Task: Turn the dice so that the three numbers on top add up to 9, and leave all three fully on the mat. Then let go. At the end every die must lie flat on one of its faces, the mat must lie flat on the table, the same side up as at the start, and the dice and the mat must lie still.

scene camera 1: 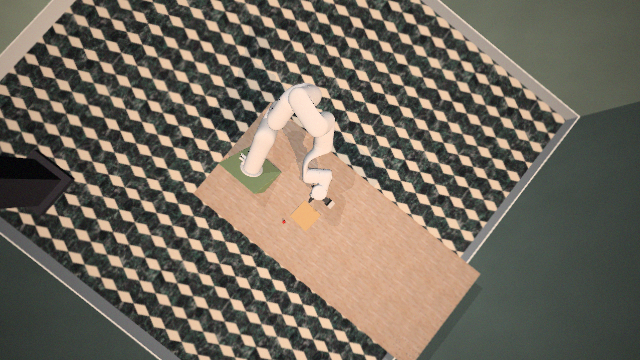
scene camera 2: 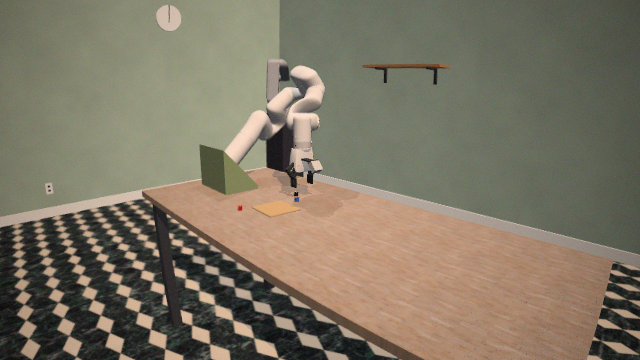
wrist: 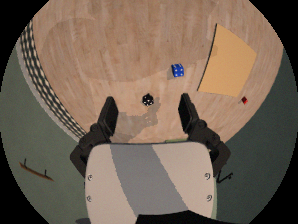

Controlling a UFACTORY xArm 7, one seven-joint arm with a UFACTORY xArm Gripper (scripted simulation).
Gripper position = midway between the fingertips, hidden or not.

Observation:
I see my gripper [wrist: 147,102] and a mat [wrist: 230,61].

